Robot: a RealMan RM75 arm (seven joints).
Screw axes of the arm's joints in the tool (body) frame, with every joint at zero. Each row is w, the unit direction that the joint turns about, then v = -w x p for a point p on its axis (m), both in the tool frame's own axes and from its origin. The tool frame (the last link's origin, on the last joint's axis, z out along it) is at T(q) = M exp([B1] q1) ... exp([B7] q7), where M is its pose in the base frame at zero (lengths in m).
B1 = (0, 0, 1, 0, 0, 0)
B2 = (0, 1, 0, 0.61, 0, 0)
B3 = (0, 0, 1, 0, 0, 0)
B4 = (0, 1, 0, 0.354, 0, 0)
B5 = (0, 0, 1, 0, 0, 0)
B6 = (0, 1, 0, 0.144, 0, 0)
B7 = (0, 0, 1, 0, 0, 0)
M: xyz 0 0 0.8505 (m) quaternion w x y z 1 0 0 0
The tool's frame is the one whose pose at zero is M.
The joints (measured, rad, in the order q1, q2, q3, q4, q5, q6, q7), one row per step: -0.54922, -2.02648, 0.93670, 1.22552, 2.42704, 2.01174, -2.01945; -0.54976, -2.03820, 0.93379, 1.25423, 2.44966, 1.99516, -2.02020; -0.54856, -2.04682, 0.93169, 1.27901, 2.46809, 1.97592, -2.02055; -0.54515, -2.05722, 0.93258, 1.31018, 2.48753, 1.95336, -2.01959; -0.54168, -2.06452, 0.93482, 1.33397, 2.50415, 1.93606, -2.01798; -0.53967, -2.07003, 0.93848, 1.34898, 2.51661, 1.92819, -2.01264; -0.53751, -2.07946, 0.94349, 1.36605, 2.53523, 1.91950, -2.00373; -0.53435, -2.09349, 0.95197, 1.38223, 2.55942, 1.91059, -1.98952
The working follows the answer.
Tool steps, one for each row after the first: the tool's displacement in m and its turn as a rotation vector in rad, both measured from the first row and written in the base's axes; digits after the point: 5 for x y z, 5 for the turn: 0.00178, 0.00301, 0.00011, 0.02866, 0.02110, -0.01384; 0.00271, 0.00605, 0.00084, 0.05912, 0.04016, -0.02569; 0.00406, 0.00917, 0.00164, 0.09382, 0.06201, -0.04279; 0.00469, 0.01134, 0.00251, 0.11956, 0.08134, -0.05610; 0.00527, 0.01213, 0.00255, 0.12993, 0.09490, -0.06889; 0.00598, 0.01266, 0.00156, 0.13867, 0.11188, -0.08520; 0.00658, 0.01237, -0.00135, 0.14100, 0.13099, -0.10519
Tool pose at each row, in the base's axes (x y z in m, rotation vector in rad; rounded; the steps above come from the unrounded poses): -0.23217, 0.30195, 0.05990, 2.94536, 0.89873, -0.25882; -0.23039, 0.30496, 0.06001, 2.98160, 0.89236, -0.28055; -0.22946, 0.30800, 0.06073, -2.98206, -0.87838, 0.29520; -0.22811, 0.31112, 0.06153, -2.94724, -0.84651, 0.30837; -0.22749, 0.31328, 0.06240, -2.92001, -0.82206, 0.32229; -0.22691, 0.31408, 0.06244, -2.90875, -0.80099, 0.33615; -0.22620, 0.31460, 0.06146, -2.89827, -0.77486, 0.35561; -0.22559, 0.31432, 0.05854, -2.89323, -0.74406, 0.38144

